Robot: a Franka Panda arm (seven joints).
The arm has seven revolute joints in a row. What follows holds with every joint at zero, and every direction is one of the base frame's.
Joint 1 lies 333.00 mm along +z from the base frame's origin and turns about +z.
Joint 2 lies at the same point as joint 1 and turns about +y.
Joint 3 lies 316.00 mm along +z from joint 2 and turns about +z.
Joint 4 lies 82.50 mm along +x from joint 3 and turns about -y.
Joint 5 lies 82.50 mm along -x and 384.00 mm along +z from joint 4 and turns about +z.
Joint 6 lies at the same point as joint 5 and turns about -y.
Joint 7 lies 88.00 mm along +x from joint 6 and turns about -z.
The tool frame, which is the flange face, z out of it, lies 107.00 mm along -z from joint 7; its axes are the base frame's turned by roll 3.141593, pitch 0.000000 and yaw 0.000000 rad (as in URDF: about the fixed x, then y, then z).
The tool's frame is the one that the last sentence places.
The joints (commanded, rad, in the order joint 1, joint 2, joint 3, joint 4, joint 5, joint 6, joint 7), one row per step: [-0.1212, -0.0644, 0.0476, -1.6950, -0.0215, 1.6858, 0.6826]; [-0.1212, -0.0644, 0.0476, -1.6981, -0.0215, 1.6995, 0.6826]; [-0.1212, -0.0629, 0.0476, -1.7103, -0.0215, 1.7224, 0.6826]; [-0.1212, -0.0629, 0.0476, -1.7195, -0.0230, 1.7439, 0.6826]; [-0.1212, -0.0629, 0.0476, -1.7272, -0.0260, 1.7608, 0.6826]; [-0.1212, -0.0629, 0.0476, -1.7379, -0.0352, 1.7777, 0.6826]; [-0.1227, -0.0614, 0.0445, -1.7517, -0.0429, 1.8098, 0.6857]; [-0.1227, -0.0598, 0.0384, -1.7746, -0.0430, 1.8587, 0.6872]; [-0.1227, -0.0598, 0.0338, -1.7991, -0.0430, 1.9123, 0.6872]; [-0.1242, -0.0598, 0.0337, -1.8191, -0.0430, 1.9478, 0.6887]
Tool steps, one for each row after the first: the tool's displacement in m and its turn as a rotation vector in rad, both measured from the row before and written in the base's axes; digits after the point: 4 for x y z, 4 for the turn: [0.0013, -0.0001, -0.0002, -0.0008, -0.0106, 0.0003]; [0.0022, -0.0001, -0.0045, -0.0006, -0.0092, 0.0005]; [0.0017, -0.0002, -0.0024, -0.0024, -0.0122, 0.0006]; [0.0013, -0.0003, -0.0021, -0.0036, -0.0090, 0.0007]; [0.0010, -0.0008, -0.0035, -0.0095, -0.0055, 0.0014]; [0.0024, -0.0033, -0.0044, -0.0082, -0.0163, -0.0055]; [0.0033, -0.0036, -0.0072, -0.0012, -0.0244, -0.0054]; [0.0030, -0.0026, -0.0066, -0.0019, -0.0290, -0.0023]; [0.0016, -0.0009, -0.0062, -0.0008, -0.0155, -0.0015]
